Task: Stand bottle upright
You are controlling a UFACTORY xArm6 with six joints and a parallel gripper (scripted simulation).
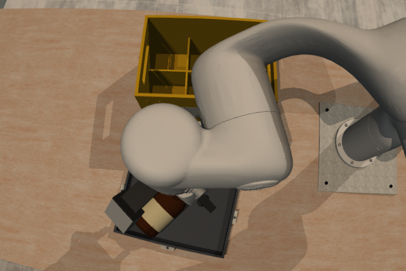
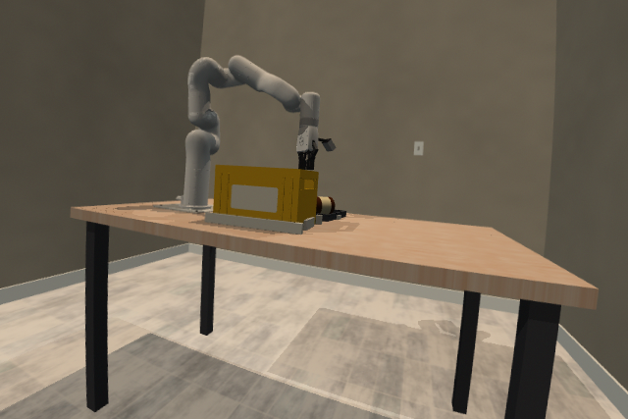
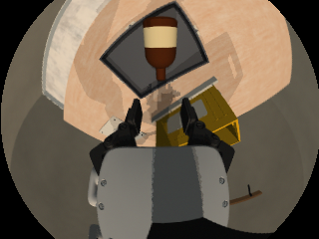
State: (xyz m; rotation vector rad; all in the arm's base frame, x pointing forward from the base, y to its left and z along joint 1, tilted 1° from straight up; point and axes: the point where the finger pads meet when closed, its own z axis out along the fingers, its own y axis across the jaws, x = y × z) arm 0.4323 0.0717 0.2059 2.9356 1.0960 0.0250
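Now: hand 4 cm short of the brown bottle, 3 cm to the right of it and 16 cm above it. From my hand the other things lie so: yellow crate (6 cm behind, 24 cm to the right, 12 cm below); dark tray (2 cm ahead, 4 cm to the left, 19 cm below).
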